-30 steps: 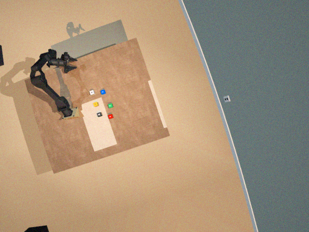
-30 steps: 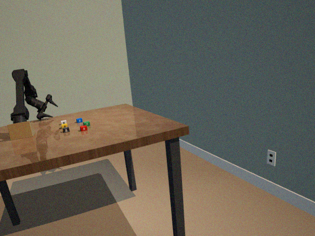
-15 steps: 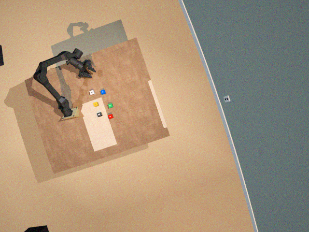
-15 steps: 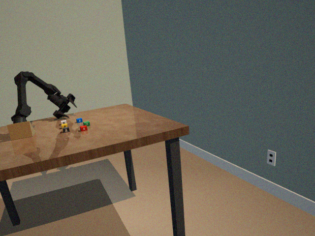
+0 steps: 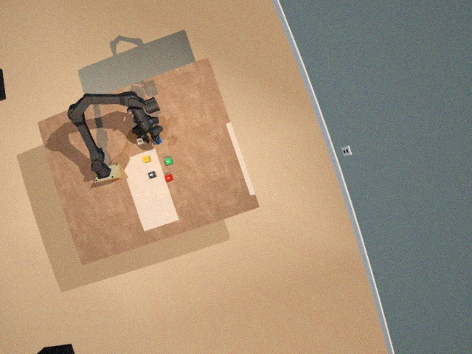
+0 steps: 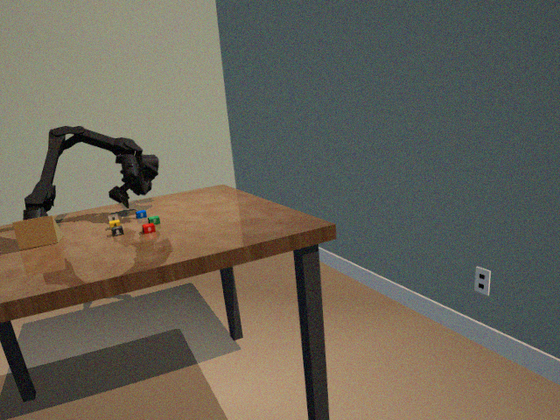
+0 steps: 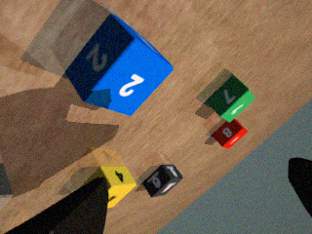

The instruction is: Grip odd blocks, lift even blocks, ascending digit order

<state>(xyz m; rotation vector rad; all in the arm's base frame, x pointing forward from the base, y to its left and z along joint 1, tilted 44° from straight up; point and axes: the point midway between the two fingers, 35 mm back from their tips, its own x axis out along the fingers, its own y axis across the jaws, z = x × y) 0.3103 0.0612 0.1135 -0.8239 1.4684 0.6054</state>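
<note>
The blue block is 5 cm below my gripper tip, 2 cm to the left of it and 1 cm ahead of it. Round my gripper tip: yellow block (8 cm behind, 6 cm to the right, 5 cm below); then green block (10 cm to the right, 5 cm below, 5 cm ahead); then white block (9 cm behind, 5 cm below, 4 cm to the left).
</note>
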